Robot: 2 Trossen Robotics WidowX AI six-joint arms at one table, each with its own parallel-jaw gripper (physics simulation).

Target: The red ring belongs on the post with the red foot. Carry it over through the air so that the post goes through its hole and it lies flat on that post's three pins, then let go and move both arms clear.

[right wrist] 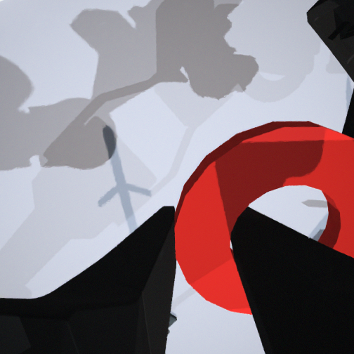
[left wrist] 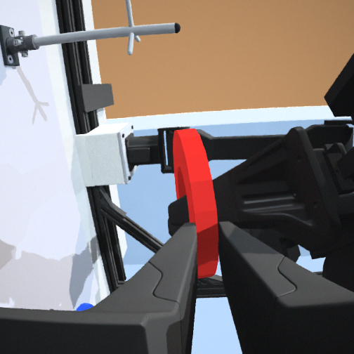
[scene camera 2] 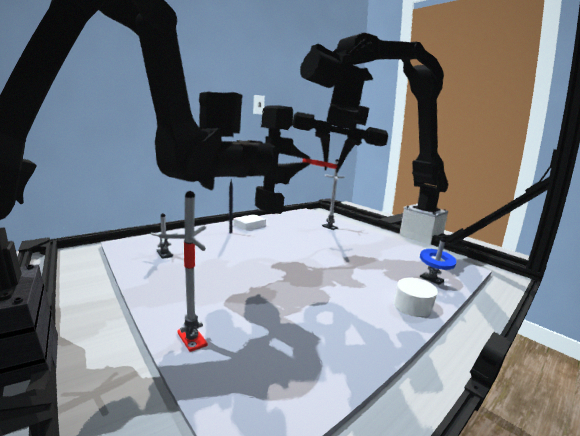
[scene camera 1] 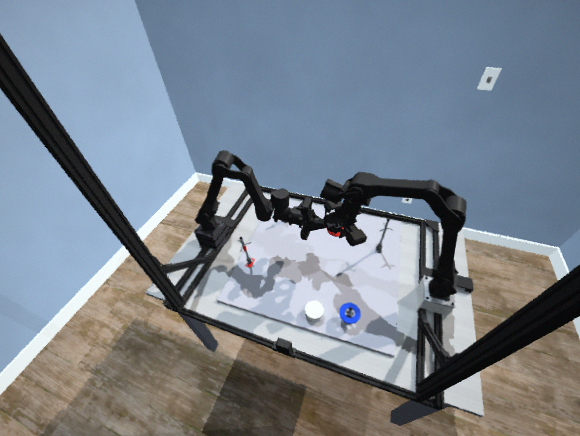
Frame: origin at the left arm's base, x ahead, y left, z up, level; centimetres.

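Seen in the pictures: left gripper, fingertip midpoint: (scene camera 2: 308,160); right gripper, fingertip midpoint: (scene camera 2: 330,171) (scene camera 1: 338,235); left arm's base, origin of the base link: (scene camera 1: 209,226); right arm's base, origin of the base link: (scene camera 2: 426,208) (scene camera 1: 439,290).
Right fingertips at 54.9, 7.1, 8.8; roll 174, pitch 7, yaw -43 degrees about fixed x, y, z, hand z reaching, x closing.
Observation:
Offsets run from my right fingertips to a thing's top centre, as dx, dy, dz. "spot": to the spot under its first point.
The red ring @(-1.6, +1.7, +2.4) (scene camera 1: 334,233) (scene camera 2: 320,163) (left wrist: 202,200) (right wrist: 200,235) is high above the table between the two grippers. My right gripper (scene camera 2: 332,166) (right wrist: 201,216) is shut on the ring, with one finger through its hole. My left gripper (scene camera 2: 305,161) (left wrist: 206,233) has its fingers closed on both faces of the ring at the opposite side. In scene camera 2 the ring is nearly flat, slightly tilted. The post with the red foot @(spot: -33.2, -13.6, -8.5) (scene camera 1: 245,251) (scene camera 2: 190,295) stands upright at the left, with bare pins above a red band. My left arm passes above and behind it in scene camera 2.
A blue ring @(+10.9, -20.8, -13.1) (scene camera 1: 342,315) (scene camera 2: 426,258) sits on a short post at the right. A white cylinder @(-1.1, -23.4, -14.9) (scene camera 1: 314,310) (scene camera 2: 416,299) stands beside it. A tall post @(spot: +15.4, +13.8, -10.4) (scene camera 2: 332,200) (left wrist: 100,36), a small post @(spot: -29.6, +15.7, -13.1) (scene camera 2: 163,231), a thin black rod @(-11.0, +22.6, -4.4) (scene camera 2: 231,207) and a white block @(-3.7, +25.7, -16.4) (scene camera 2: 250,222) stand farther back.

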